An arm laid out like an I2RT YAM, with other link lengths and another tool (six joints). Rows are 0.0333 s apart.
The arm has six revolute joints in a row. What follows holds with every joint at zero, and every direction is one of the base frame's.
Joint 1 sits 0.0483 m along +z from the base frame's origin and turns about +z.
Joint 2 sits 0.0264 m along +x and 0.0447 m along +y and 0.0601 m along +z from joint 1 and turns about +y.
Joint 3 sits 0.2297 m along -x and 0.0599 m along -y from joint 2 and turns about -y.
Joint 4 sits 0.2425 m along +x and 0.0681 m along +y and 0.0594 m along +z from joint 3 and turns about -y.
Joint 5 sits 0.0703 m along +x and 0.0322 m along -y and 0.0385 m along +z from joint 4 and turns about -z.
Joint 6 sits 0.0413 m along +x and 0.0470 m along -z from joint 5 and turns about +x.
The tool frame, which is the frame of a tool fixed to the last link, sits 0.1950 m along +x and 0.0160 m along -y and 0.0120 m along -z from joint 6; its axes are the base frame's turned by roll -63.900, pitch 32.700 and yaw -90.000 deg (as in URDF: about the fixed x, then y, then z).
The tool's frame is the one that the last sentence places.
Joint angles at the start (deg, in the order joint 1, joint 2, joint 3, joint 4, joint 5, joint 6):
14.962, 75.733, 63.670, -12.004, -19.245, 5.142
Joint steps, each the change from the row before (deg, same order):
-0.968, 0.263, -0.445, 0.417, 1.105, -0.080
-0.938, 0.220, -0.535, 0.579, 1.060, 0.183
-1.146, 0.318, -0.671, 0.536, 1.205, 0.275
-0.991, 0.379, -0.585, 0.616, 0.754, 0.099
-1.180, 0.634, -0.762, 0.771, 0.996, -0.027
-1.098, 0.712, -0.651, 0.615, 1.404, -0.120
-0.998, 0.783, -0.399, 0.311, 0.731, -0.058
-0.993, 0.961, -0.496, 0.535, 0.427, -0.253
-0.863, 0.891, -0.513, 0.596, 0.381, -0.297
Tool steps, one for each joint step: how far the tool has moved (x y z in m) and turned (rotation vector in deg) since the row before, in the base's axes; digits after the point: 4 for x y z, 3 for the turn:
0.0059, -0.0115, -0.0046, -0.572, 0.126, -1.945
0.0054, -0.0112, -0.0044, -0.326, 0.159, -1.975
0.0056, -0.0136, -0.0066, -0.374, 0.461, -2.351
0.0045, -0.0108, -0.0057, -0.304, 0.321, -1.714
0.0051, -0.0134, -0.0087, -0.558, 0.527, -2.067
0.0048, -0.0145, -0.0092, -0.833, 0.595, -2.304
0.0032, -0.0112, -0.0087, -0.502, 0.796, -1.623
0.0029, -0.0100, -0.0098, -0.524, 0.811, -1.253
0.0023, -0.0088, -0.0091, -0.518, 0.697, -1.056

